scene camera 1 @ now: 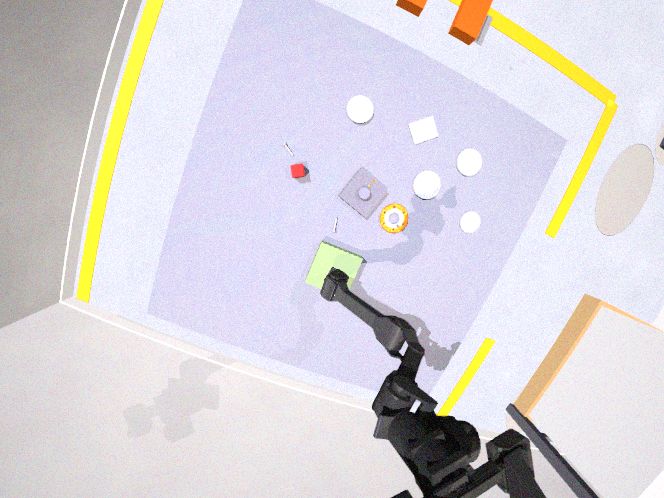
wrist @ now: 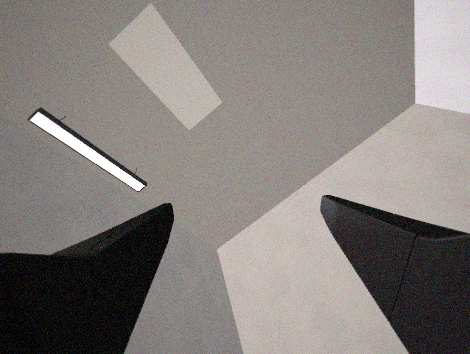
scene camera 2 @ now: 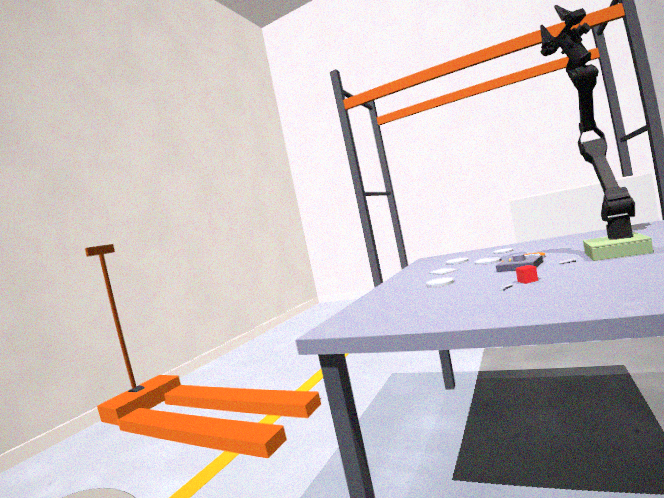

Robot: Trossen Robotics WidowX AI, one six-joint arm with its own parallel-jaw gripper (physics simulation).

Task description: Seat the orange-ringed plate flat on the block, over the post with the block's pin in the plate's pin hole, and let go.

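Seen in the pictures: gripper, fingertip midpoint: [wrist: 247,206] [scene camera 2: 547,15]; arm's base at its link origin: [scene camera 1: 335,278] [scene camera 2: 621,237].
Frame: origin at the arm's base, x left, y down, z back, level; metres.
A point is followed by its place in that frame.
Observation:
The orange-ringed plate [scene camera 1: 382,218] @[x -0.035, y 0.035, z -0.274 m] [scene camera 2: 536,254] @[x -0.082, y 0.035, z -0.275 m] lies on the table beside the grey block, a small gap away from it. The square block [scene camera 1: 352,196] @[x 0.103, y 0.022, z -0.281 m] [scene camera 2: 506,266] @[x 0.134, y 0.029, z -0.345 m] bears a round post [scene camera 1: 364,192] @[x 0.077, y 0.003, z -0.314 m] near its middle. A small yellow pin [scene camera 1: 369,186] @[x 0.071, y 0.016, z -0.342 m] and an orange spot [scene camera 1: 373,180] @[x 0.070, y 0.021, z -0.367 m] show beside the post. The plate's pin hole is too small to tell. My gripper [scene camera 2: 549,16] @[x -0.078, y -0.789, z -0.080 m] [wrist: 247,206] @[x -0.078, y -0.789, z -0.080 m] is open and empty, raised high above the table and pointing upward, far from plate and block.
A green base block [scene camera 1: 316,268] @[x 0.078, y 0.000, z 0.004 m] [scene camera 2: 616,248] @[x 0.101, y 0.018, z -0.022 m] is under the arm. A red cube [scene camera 1: 297,171] @[x 0.308, y 0.006, z -0.253 m] [scene camera 2: 526,274] @[x 0.333, y 0.021, z -0.253 m] lies left of the grey block in the overhead view. Several white discs, a white square [scene camera 1: 423,130] @[x 0.010, y 0.041, z -0.615 m] and two thin pins [scene camera 1: 335,224] @[x 0.099, y 0.038, z -0.165 m] [scene camera 1: 289,149] @[x 0.373, y 0.038, z -0.304 m] lie around.

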